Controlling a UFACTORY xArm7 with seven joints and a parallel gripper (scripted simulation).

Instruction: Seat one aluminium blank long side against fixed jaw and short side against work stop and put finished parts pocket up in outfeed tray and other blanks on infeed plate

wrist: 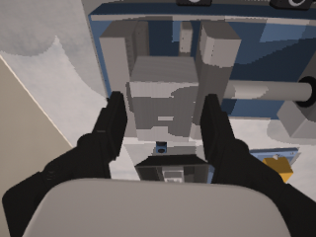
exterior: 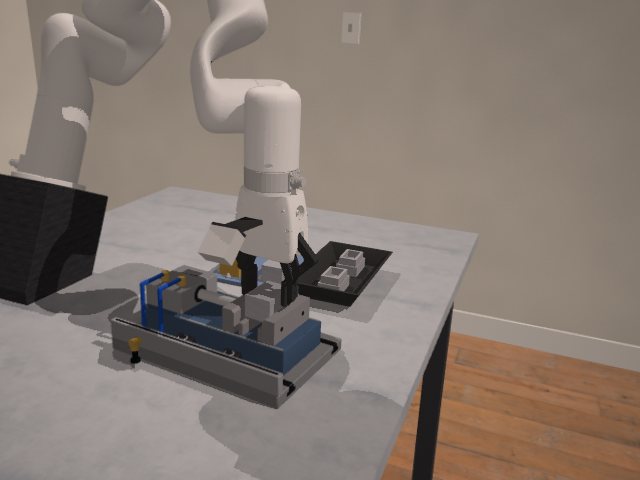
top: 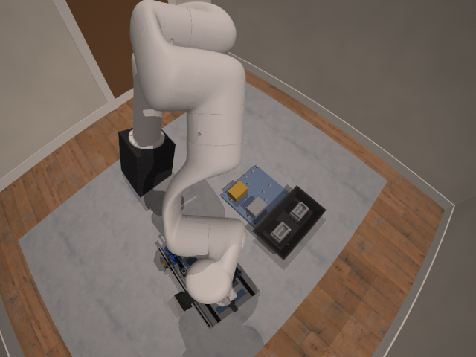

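Right now the piston rod is 9 cm behind my hand, 1 cm to the left of it and 4 cm below it. From my hand the other things lie so: grey rail: 8 cm behind, 8 cm to the right, 9 cm below; vise bed: 7 cm behind, 1 cm to the left, 8 cm below; brass blank: 19 cm behind, 27 cm to the left, 10 cm below.
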